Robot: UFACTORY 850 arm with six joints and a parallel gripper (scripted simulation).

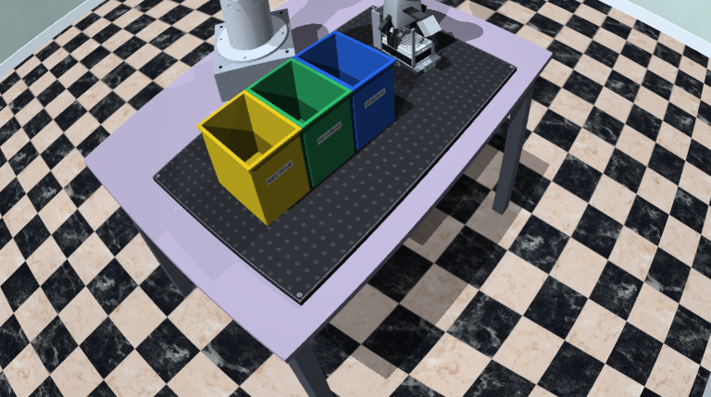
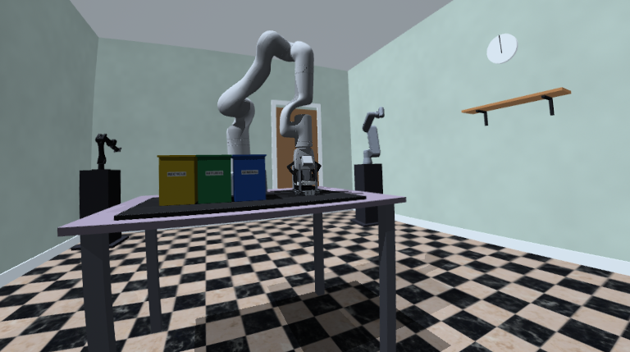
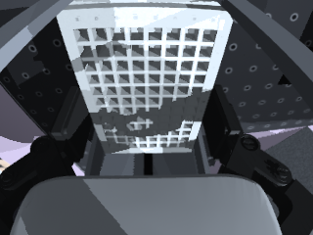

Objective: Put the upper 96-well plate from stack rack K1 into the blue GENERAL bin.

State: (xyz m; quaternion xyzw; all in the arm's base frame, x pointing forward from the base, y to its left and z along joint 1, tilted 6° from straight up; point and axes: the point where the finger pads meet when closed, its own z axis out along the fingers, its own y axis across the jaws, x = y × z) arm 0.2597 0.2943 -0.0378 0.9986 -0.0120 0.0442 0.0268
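My gripper is now 30 mm above the dark plate. Round my hand: blue bin: 270 mm to the right, 70 mm ahead, 30 mm above; then green bin: 400 mm to the right, 80 mm ahead, 30 mm above; then white 96-well plate: 10 mm below.
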